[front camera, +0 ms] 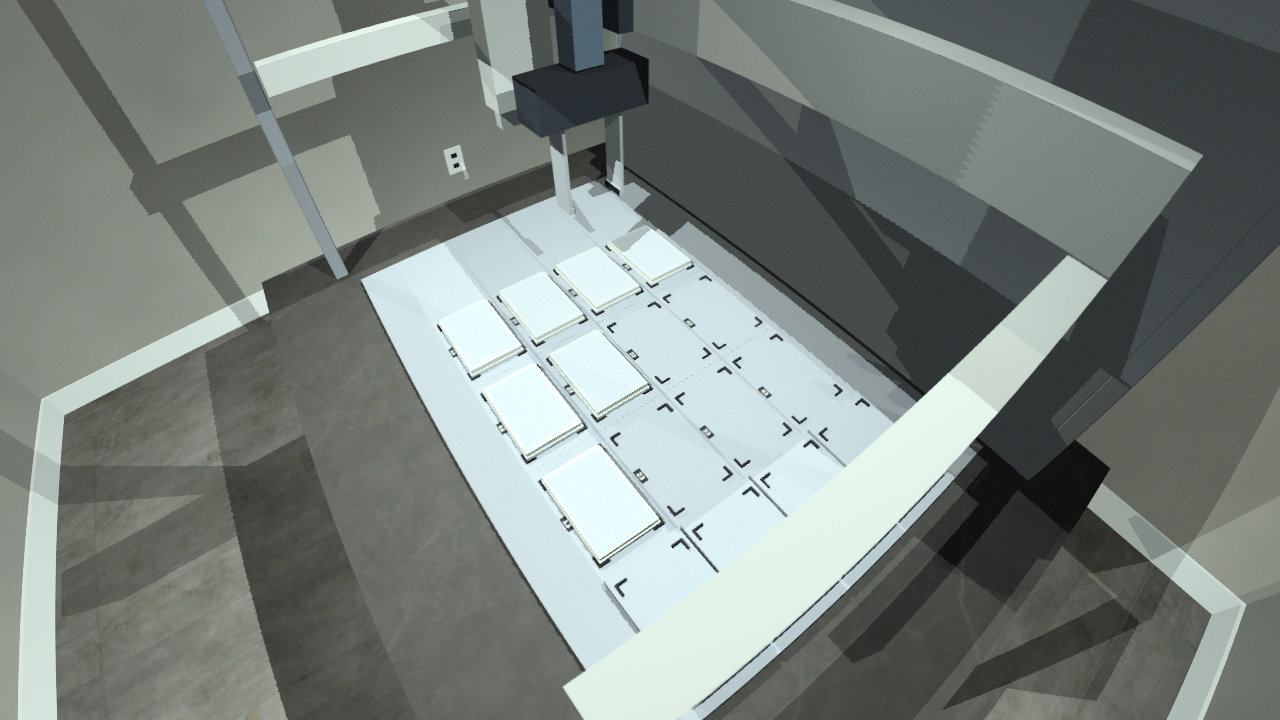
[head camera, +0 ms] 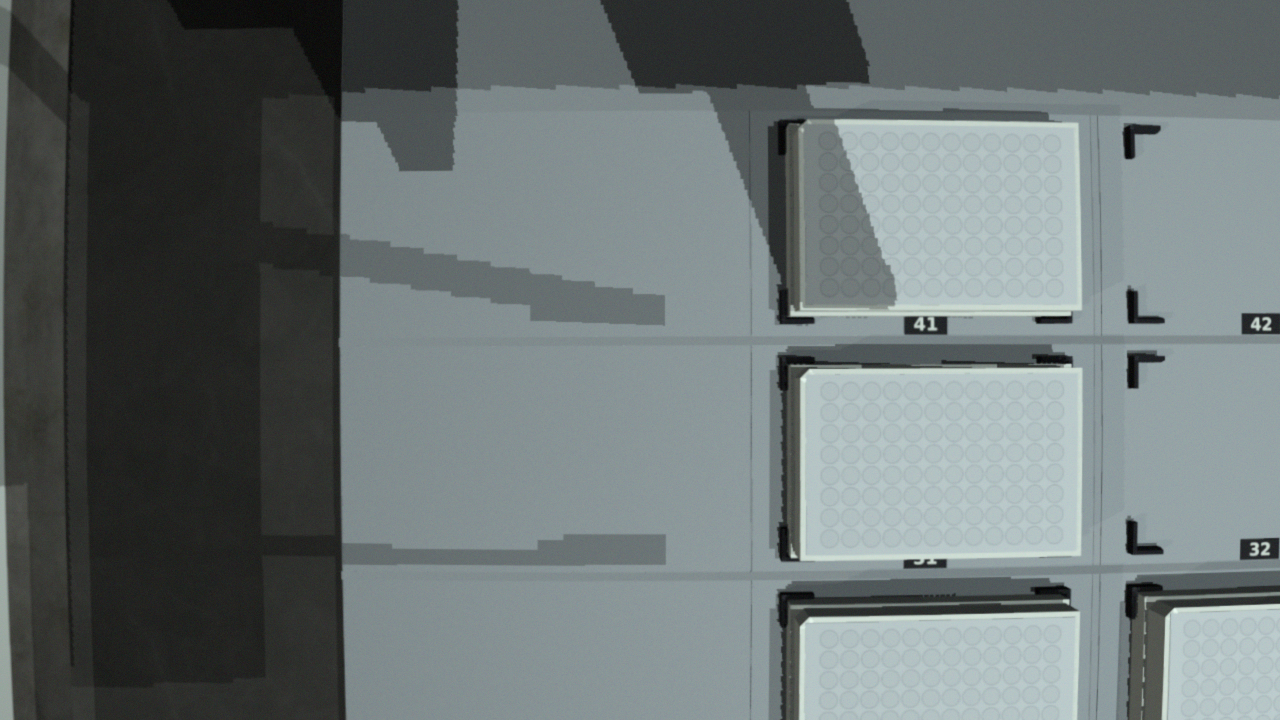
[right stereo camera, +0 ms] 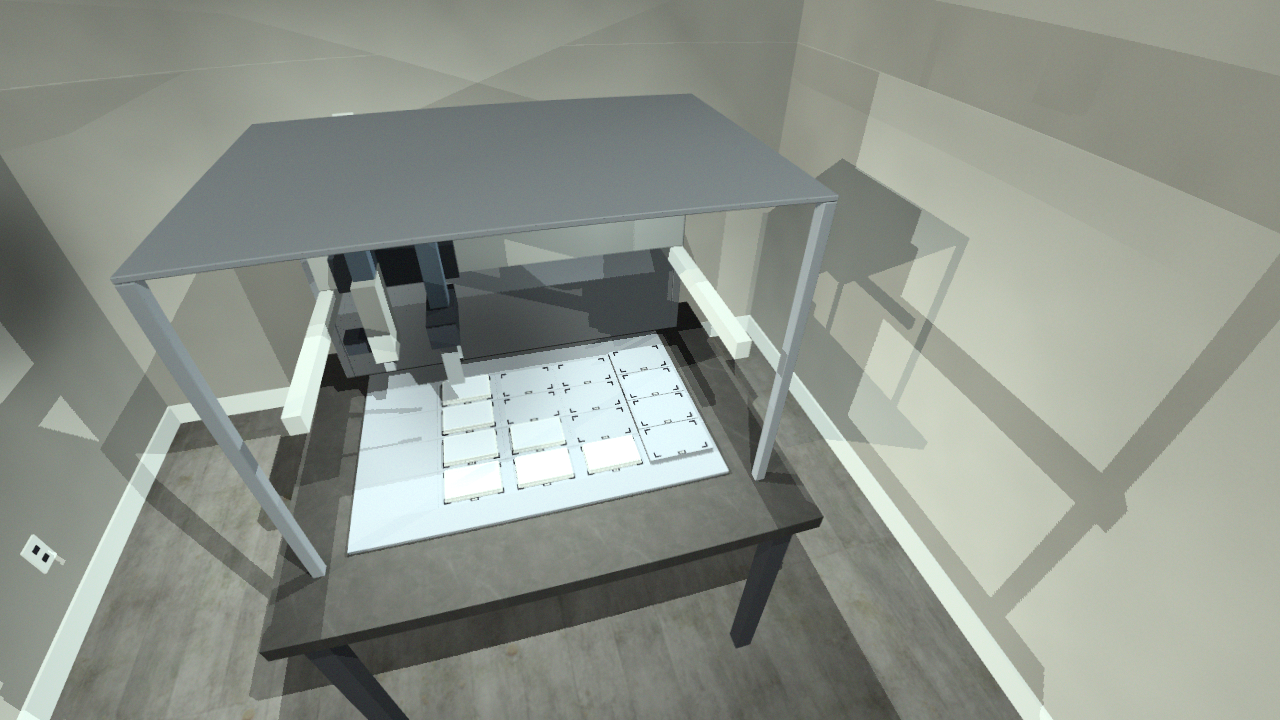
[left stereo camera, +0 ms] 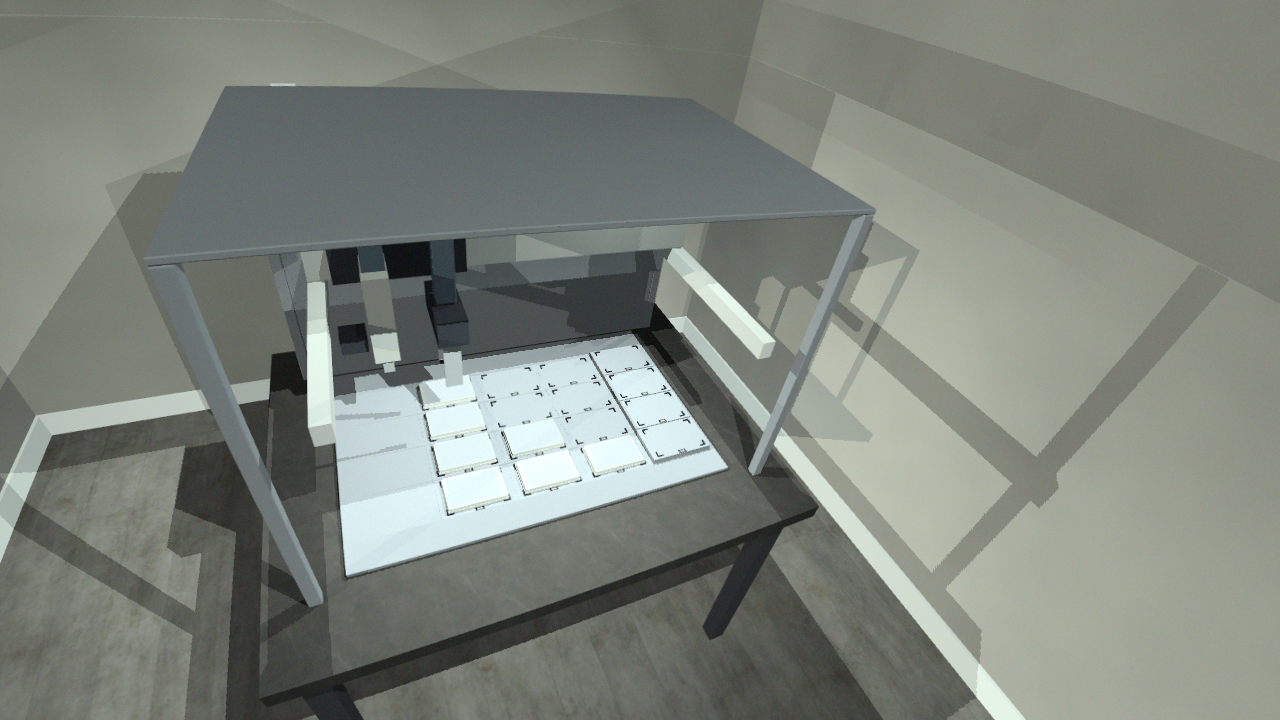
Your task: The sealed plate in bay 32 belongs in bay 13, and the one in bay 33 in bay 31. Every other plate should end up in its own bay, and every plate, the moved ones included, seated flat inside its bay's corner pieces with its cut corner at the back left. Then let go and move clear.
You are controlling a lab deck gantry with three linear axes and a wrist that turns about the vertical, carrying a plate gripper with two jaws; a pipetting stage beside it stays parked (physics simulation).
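Pixels of known places: gripper, fingertip midpoint: [front camera: 590,199] [right stereo camera: 456,371] [left stereo camera: 451,372]; robot's base, link origin: [front camera: 439,326] [right stereo camera: 445,503] [left stereo camera: 448,514].
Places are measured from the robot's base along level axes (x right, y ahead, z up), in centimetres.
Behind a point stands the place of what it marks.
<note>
The plate in bay 31 [front camera: 597,279] {z 1.4, x -25.1, y 7.5 cm} [head camera: 939,465] {z 1.4, x -25.6, y 6.2 cm} [left stereo camera: 455,420] {z 1.4, x -25.1, y 6.4 cm} [right stereo camera: 468,416] {z 1.4, x -25.1, y 6.6 cm} lies level within the corner pieces that show, its cut corner at the back left. The plate in bay 13 [front camera: 600,503] {z 1.5, x -4.0, y 39.9 cm} [left stereo camera: 612,454] {z 1.4, x -3.8, y 38.7 cm} [right stereo camera: 611,453] {z 1.4, x -3.7, y 39.1 cm} looks flat; its cut corner is too small to make out. Bay 32 [front camera: 657,342] {z 0.0, x -25.4, y 23.0 cm} [head camera: 1199,447] {z 0.0, x -26.0, y 19.7 cm} and bay 33 [front camera: 738,407] {z 0.0, x -27.1, y 38.8 cm} hold no plate. My gripper [front camera: 594,201] {z 16.0, x -25.7, y 6.4 cm} [left stereo camera: 452,380] {z 16.0, x -25.7, y 6.4 cm} [right stereo camera: 456,380] {z 16.0, x -25.7, y 6.4 cm} is open and empty, its jaws apart above the deck's back left, near bay 41. It does not show in the head view.
Other plates sit in bay 41 [front camera: 652,255] {z 1.4, x -36.0, y 7.9 cm} [head camera: 939,214] {z 1.4, x -36.4, y 6.3 cm}, bay 21 [front camera: 540,307] {z 1.4, x -14.5, y 7.5 cm} [head camera: 939,671] {z 1.4, x -16.6, y 6.3 cm}, bay 22 [front camera: 597,373] {z 1.4, x -14.5, y 23.6 cm}, bay 11 [front camera: 479,337] {z 1.4, x -4.0, y 7.5 cm} and bay 12 [front camera: 532,410] {z 1.4, x -4.1, y 23.7 cm}. The pipetting stage [front camera: 505,53] [left stereo camera: 380,304] [right stereo camera: 375,322] hangs left of my gripper.
</note>
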